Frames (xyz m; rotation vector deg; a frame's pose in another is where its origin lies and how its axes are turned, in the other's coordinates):
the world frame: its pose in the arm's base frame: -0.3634 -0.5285 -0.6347 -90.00 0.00 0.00
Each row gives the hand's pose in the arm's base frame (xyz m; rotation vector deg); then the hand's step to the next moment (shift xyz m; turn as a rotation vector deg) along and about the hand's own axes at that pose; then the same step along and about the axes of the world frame.
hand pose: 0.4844 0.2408 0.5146 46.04 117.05 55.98
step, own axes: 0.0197 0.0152 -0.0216 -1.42 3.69 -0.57
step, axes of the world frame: -0.0249 -0.0157 0.0149 1.13 -3.78 0.61
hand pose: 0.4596 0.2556 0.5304 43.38 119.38 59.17
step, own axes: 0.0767 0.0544 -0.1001 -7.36 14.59 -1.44
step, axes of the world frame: -0.1130 -0.0665 0.0408 6.13 -15.14 1.47
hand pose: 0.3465 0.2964 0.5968 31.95 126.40 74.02
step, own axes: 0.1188 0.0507 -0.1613 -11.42 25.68 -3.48
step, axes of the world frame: -0.1881 -0.0841 -0.0155 9.01 -26.70 2.84
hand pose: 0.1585 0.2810 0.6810 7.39 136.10 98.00
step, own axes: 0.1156 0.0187 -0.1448 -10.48 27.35 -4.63
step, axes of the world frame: -0.1456 -0.0478 -0.1058 7.76 -28.51 2.50
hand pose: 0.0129 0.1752 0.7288 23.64 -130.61 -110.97
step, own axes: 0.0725 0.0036 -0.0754 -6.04 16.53 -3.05
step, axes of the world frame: -0.0496 -0.0106 -0.0915 4.48 -17.25 1.19
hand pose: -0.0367 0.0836 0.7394 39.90 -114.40 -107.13
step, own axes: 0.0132 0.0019 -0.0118 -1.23 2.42 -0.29
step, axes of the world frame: -0.0048 -0.0017 -0.0170 0.86 -2.54 0.49
